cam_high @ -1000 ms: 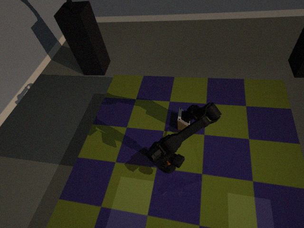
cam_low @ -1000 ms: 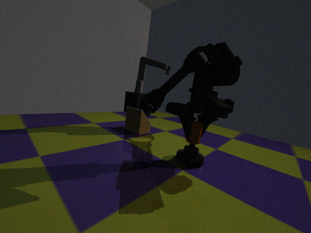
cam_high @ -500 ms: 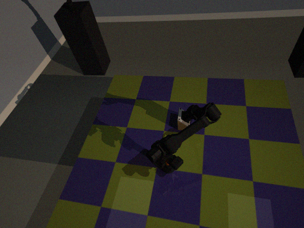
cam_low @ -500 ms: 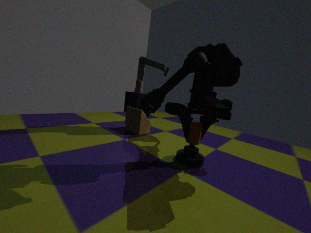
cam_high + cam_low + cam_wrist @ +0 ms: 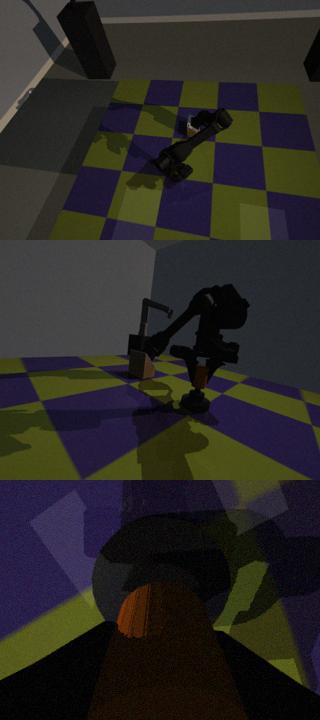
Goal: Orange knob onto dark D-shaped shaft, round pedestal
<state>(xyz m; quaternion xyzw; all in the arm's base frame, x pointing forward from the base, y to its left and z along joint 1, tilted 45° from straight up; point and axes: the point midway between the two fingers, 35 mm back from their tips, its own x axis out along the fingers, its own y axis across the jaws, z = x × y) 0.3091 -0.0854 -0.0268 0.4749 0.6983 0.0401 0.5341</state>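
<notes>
Right now my gripper tip is 20 mm below the orange knob. From my gripper tip the other things lie so: dark pedestal: 40 mm below.
</notes>
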